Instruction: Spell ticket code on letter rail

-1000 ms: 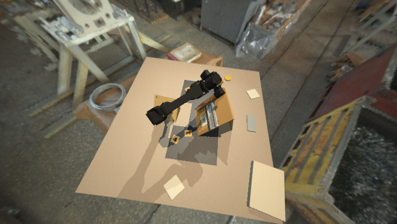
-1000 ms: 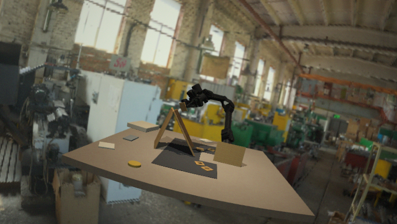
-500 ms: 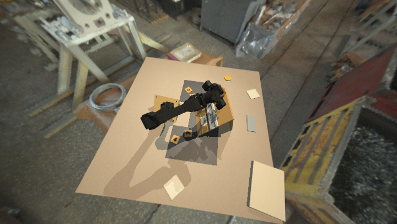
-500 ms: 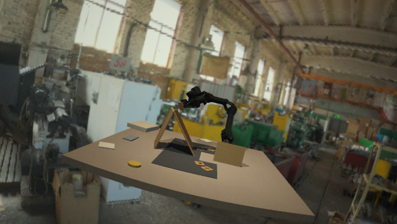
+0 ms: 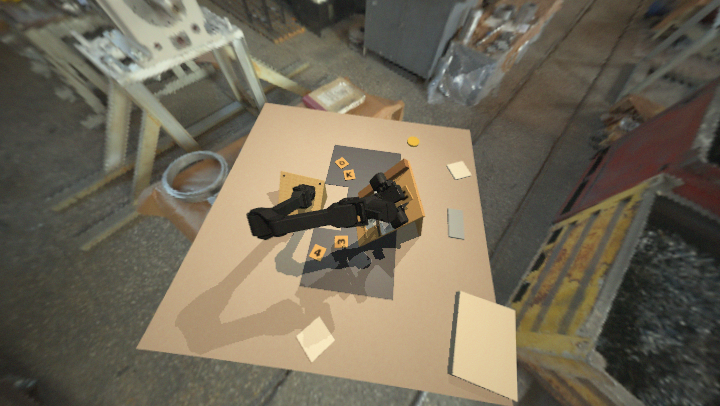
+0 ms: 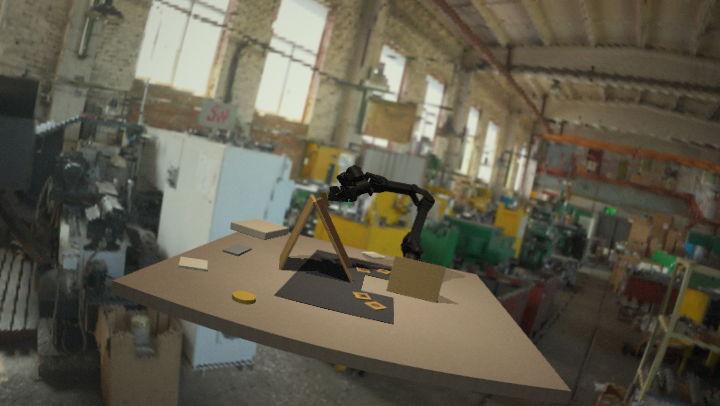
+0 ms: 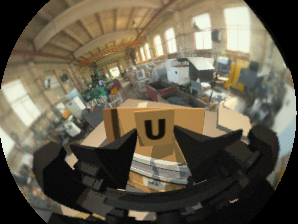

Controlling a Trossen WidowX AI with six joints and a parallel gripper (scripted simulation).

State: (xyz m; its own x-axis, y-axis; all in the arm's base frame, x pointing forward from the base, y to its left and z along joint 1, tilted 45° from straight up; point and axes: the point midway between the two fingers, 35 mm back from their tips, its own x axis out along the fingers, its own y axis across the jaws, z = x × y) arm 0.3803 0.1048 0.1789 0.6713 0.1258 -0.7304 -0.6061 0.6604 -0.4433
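The white ticket lies 20 cm below my gripper tip, 10 cm behind it and 2 cm to the right of it. The rest, counted from my gripper tip: letter tile 28 cm below, 20 cm behind, 13 cm to the right; then orange tile marked u right at my gripper tip; then dark mat 29 cm below, 20 cm behind, 5 cm to the left.
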